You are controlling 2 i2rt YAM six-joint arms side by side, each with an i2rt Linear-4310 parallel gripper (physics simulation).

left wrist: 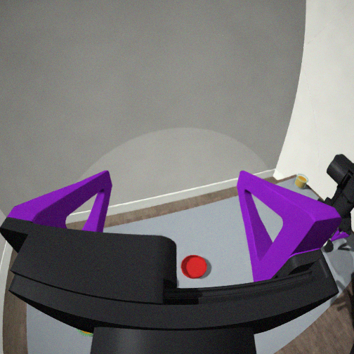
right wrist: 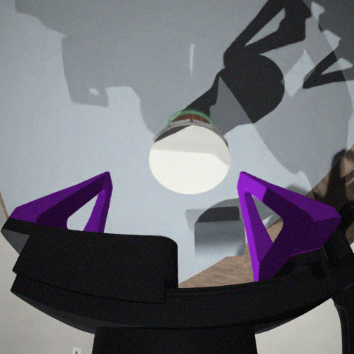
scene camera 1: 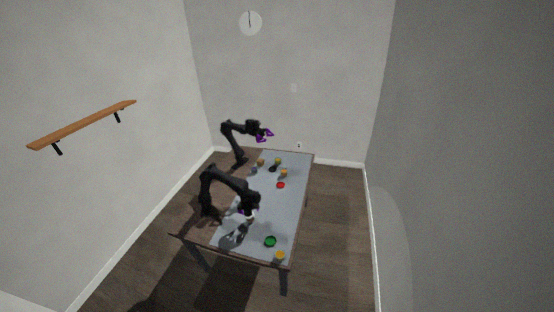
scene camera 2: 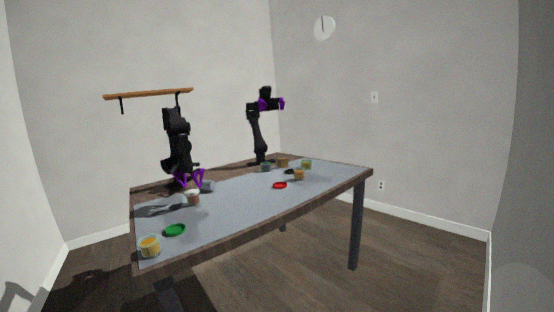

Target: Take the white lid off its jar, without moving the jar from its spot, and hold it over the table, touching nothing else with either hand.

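Frame: origin at the left arm's base, x ahead, y left, z up, level; metres.
Where they show: left gripper, between the fingertips: (scene camera 1: 270,137) (scene camera 2: 275,103); right gripper, between the fingertips: (scene camera 2: 192,187); left arm's base, origin of its link: (scene camera 1: 240,163); right arm's base, origin of its link: (scene camera 1: 206,206).
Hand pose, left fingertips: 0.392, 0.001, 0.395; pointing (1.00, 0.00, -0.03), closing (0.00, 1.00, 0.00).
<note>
Each offset is from my left fingertips to the top centre of the thing, as dx, dy, dz.
The white lid {+0.128, -0.462, -0.334} (scene camera 1: 250,215) (scene camera 2: 191,192) (right wrist: 190,162) sits on its jar {+0.128, -0.462, -0.335} (scene camera 2: 193,200) (right wrist: 189,119), which has reddish-brown contents and stands upright on the grey-blue mat. In the right wrist view the lid hides most of the jar. My right gripper (scene camera 2: 192,186) (right wrist: 174,178) is open and points down close above the lid, with a purple fingertip to either side and slightly below it in the right wrist view. My left gripper (scene camera 1: 266,137) (scene camera 2: 273,104) (left wrist: 174,177) is open and empty, high above the far end of the table.
A grey cylinder {-0.017, -0.394, -0.338} (scene camera 2: 207,186) (right wrist: 218,240) lies beside the white-lidded jar. A green lid {+0.341, -0.523, -0.383} (scene camera 1: 270,241) (scene camera 2: 175,230) and a yellow jar {+0.453, -0.585, -0.343} (scene camera 1: 280,255) (scene camera 2: 150,246) are near the near end. A red lid {+0.112, -0.053, -0.383} (scene camera 1: 280,185) (scene camera 2: 280,185) (left wrist: 194,266), an orange jar {+0.068, +0.074, -0.335} (scene camera 1: 284,173) (scene camera 2: 299,174) and several small things are farther off.
</note>
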